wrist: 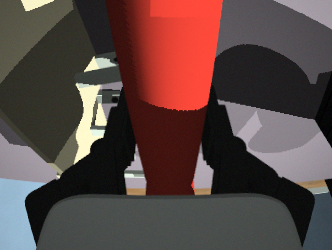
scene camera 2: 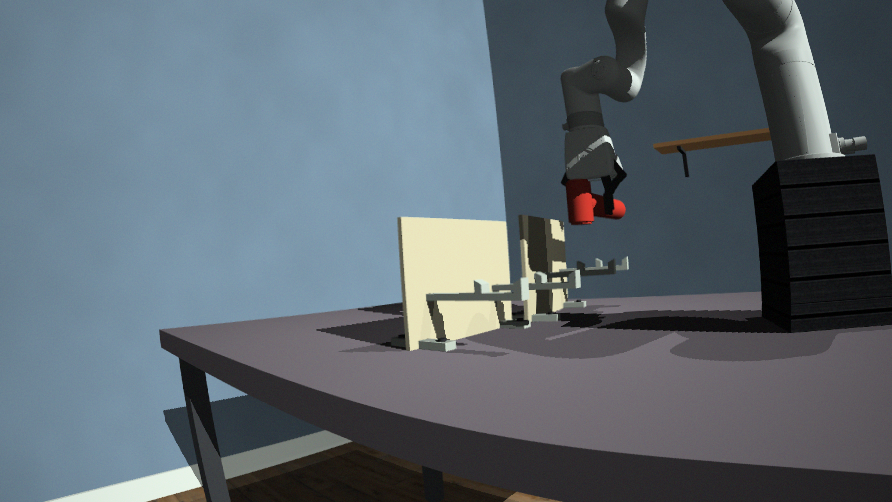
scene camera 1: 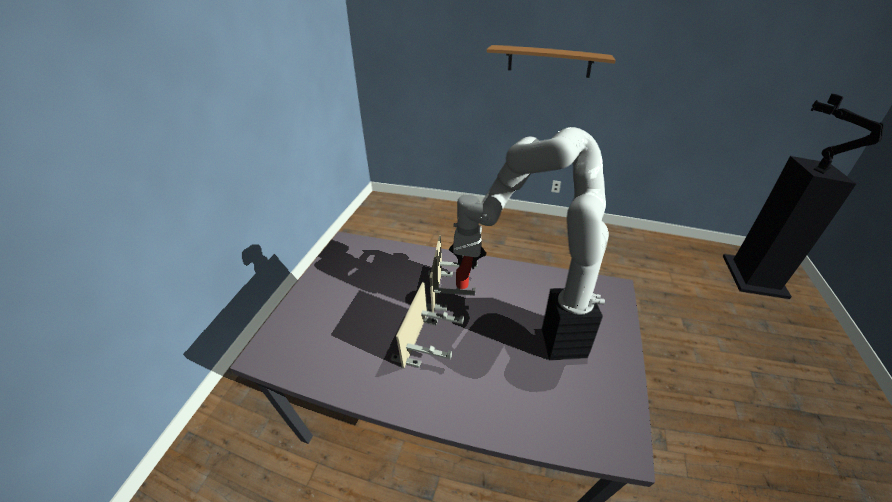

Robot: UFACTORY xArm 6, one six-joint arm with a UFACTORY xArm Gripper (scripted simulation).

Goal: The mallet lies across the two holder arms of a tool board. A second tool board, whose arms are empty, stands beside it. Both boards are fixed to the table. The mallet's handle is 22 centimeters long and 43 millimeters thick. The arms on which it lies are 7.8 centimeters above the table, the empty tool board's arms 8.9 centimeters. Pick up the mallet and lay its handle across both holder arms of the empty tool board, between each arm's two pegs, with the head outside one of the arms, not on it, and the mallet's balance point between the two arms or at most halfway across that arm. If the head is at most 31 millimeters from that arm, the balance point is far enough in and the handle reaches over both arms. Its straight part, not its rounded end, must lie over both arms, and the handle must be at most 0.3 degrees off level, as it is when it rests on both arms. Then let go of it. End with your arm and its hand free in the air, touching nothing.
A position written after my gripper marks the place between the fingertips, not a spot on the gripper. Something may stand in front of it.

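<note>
A red mallet is visible to me at (scene camera 2: 583, 205), and the mallet appears at (wrist: 166, 62) too. I also see a tool board (scene camera 2: 445, 264). As for my gripper (scene camera 1: 467, 265), it can be seen at (wrist: 168, 101) as well.
</note>
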